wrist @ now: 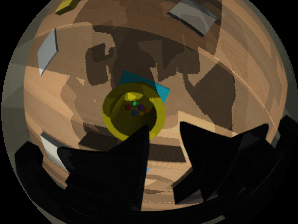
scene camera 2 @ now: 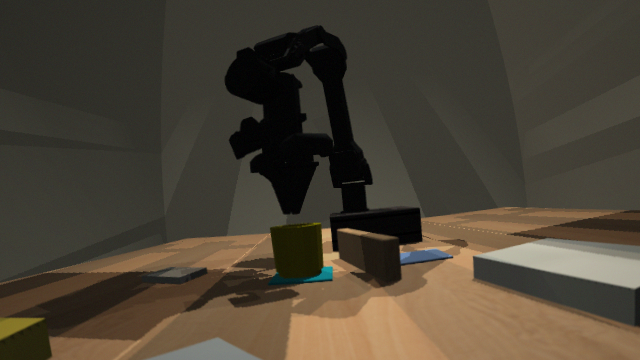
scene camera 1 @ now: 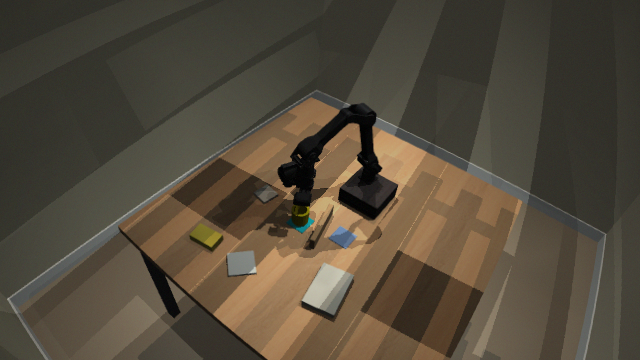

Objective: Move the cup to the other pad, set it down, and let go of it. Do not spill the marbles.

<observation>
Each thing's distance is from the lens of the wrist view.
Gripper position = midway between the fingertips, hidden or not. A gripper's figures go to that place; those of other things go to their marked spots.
my gripper point(wrist: 164, 127): 0.10 m
cup point(wrist: 121, 123): 0.14 m
</observation>
